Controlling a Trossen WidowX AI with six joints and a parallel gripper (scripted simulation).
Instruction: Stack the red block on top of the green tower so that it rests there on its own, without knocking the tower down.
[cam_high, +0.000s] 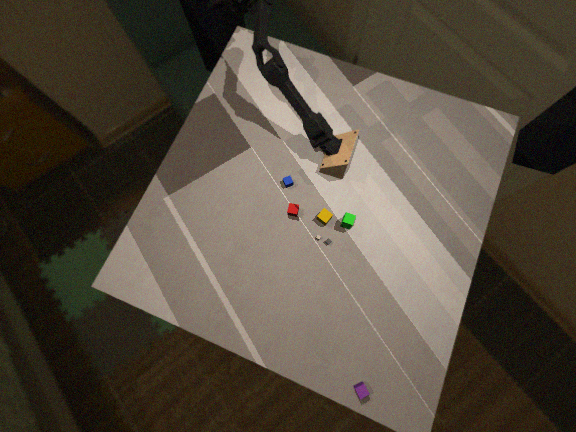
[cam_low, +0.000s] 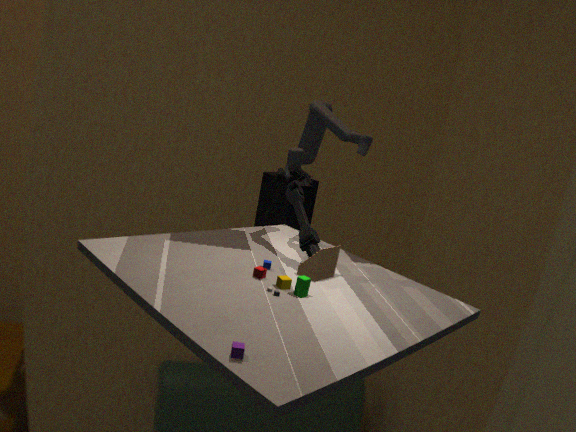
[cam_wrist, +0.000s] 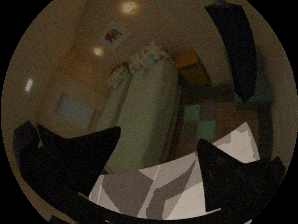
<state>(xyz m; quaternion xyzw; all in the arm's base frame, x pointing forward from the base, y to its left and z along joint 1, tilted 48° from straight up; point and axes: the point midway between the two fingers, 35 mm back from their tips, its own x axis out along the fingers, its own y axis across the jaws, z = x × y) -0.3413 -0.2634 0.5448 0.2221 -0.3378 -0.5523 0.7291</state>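
Now: the red block 61 cm ahead of my gripper tip, 54 cm to the left of it and 21 cm below it. Also, from my gripper tip: yellow block: 60 cm ahead, 66 cm to the left, 21 cm below; then purple block: 113 cm ahead, 97 cm to the left, 21 cm below; then blue block: 51 cm ahead, 48 cm to the left, 21 cm below.
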